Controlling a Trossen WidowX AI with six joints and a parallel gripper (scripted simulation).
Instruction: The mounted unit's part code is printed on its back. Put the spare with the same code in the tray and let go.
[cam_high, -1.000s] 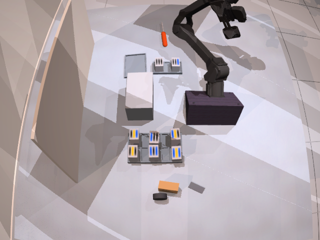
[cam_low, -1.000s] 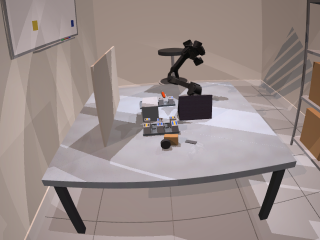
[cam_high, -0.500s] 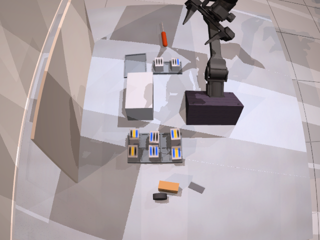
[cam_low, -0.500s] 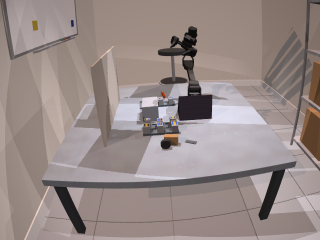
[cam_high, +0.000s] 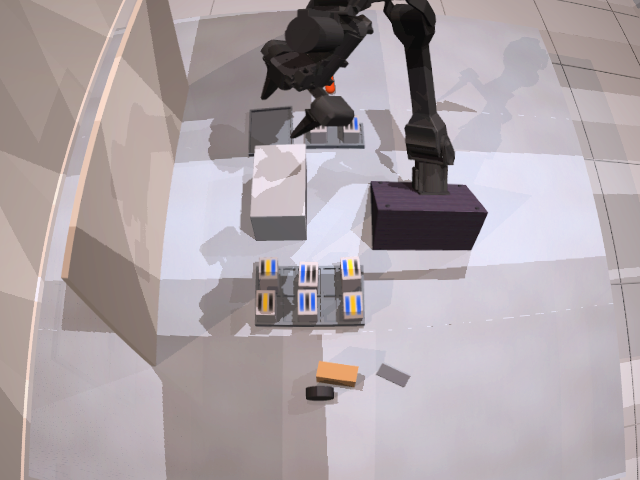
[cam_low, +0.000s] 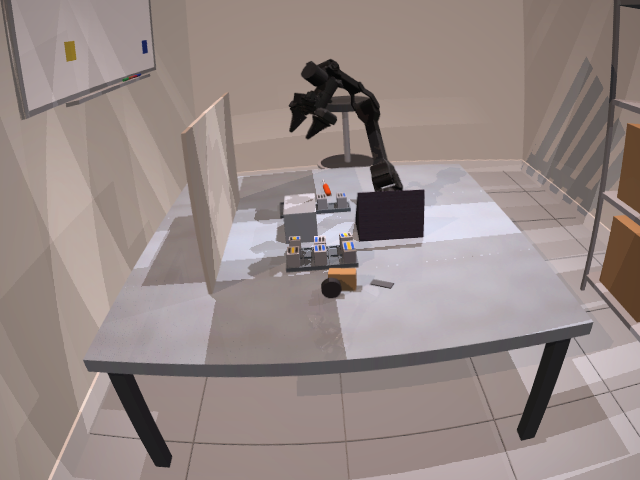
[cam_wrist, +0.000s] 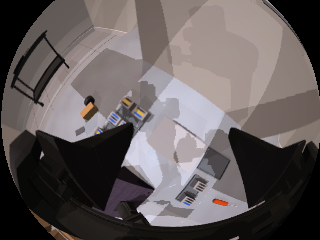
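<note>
Now: gripper tip 290 mm above the spare block, 140 mm to the right of it and 110 mm past it. The rest, counted from my gripper tip: holder (330 mm below, 190 mm to the right, 110 mm behind); grey box (280 mm below, 20 mm to the right, 10 mm ahead); tall board (270 mm ahead, 110 mm below, 50 mm to the right).
</note>
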